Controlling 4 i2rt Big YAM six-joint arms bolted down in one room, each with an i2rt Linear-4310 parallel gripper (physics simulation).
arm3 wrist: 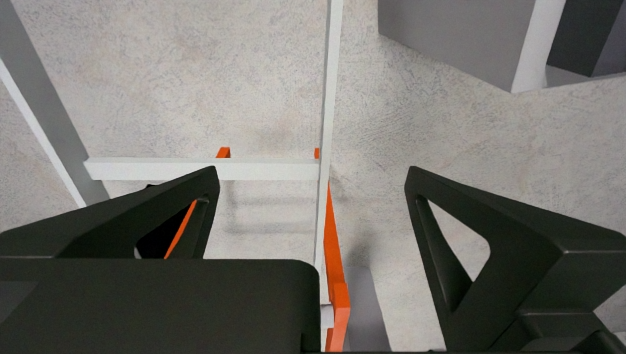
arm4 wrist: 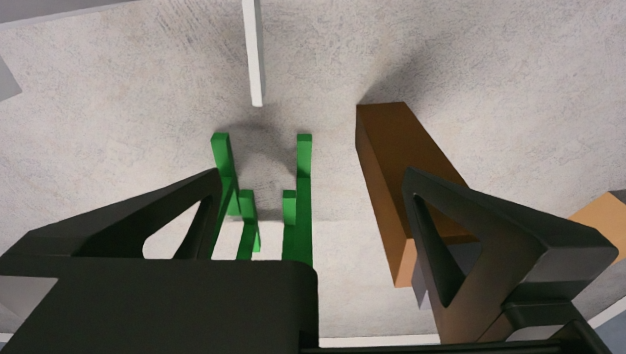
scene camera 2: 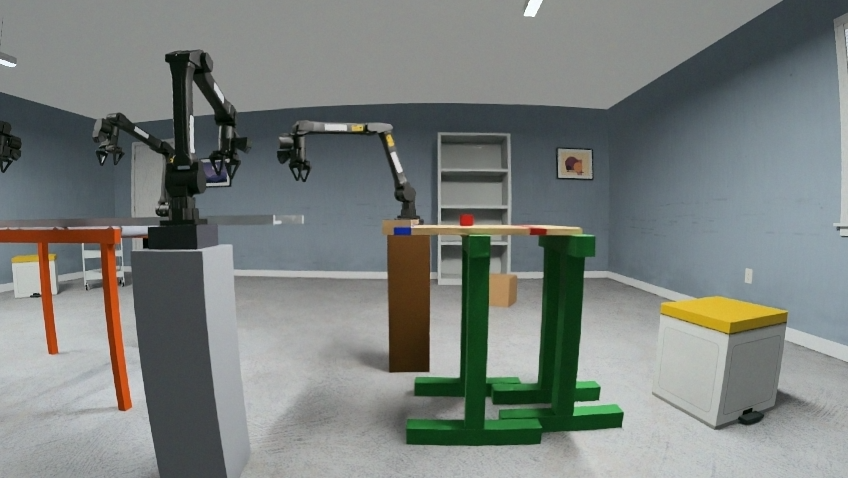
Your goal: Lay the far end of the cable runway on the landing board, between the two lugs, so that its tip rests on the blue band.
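The cable runway [arm3 wrist: 270, 170] [scene camera 2: 249, 220] is a pale ladder-like frame. In the scene view it runs level from the orange stand at left and its light tip [scene camera 2: 289, 219] hangs in air, left of the landing board [scene camera 2: 498, 229]. A blue band [scene camera 2: 402, 230] marks the board's left end; a red lug [scene camera 2: 466, 220] stands on it. In arm4's wrist view a narrow white bar [arm4 wrist: 254, 60] ends above the floor. Arm3's gripper [arm3 wrist: 312, 170] is open above the runway, and a rail and rung show between its fingers. Arm4's gripper [arm4 wrist: 312, 172] is open and empty.
Green trestles [arm4 wrist: 304, 210] [scene camera 2: 476, 332] carry the board. A brown pedestal [arm4 wrist: 400, 165] [scene camera 2: 408, 302] stands behind its left end. An orange stand [arm3 wrist: 333, 250] [scene camera 2: 59, 235] and a grey pedestal [scene camera 2: 172, 356] are at left. A yellow-lidded bin [scene camera 2: 691, 362] is at right.
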